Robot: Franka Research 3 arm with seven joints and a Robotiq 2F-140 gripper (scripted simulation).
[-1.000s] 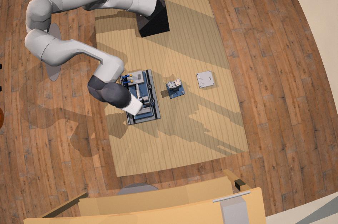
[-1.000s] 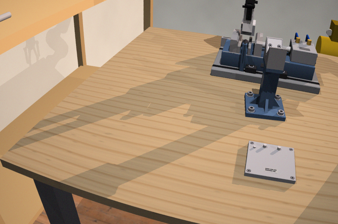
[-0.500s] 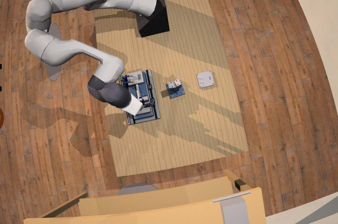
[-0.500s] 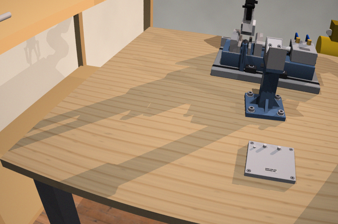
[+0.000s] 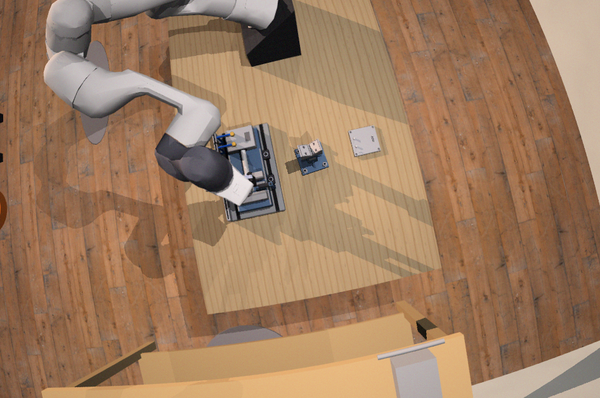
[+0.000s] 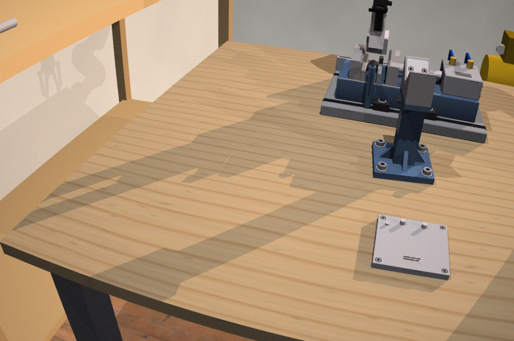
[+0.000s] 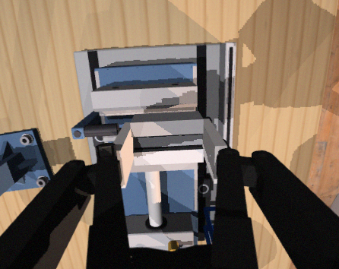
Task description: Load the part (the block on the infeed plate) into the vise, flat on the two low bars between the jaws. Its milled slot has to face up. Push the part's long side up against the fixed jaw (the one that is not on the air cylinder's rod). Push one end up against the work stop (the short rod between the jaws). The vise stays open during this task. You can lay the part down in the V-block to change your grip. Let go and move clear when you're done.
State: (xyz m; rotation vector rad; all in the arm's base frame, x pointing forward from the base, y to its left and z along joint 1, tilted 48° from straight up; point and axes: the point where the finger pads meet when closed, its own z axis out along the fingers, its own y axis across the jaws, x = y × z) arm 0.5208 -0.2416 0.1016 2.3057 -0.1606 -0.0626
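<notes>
My gripper is now 20 mm above the part. Also, from my hand: work stop (70 mm to the left, 50 mm below, 10 mm ahead); then moving jaw (70 mm below, 30 mm behind, 20 mm to the left); then fixed jaw (70 mm below, 30 mm ahead, 20 mm to the left).
</notes>
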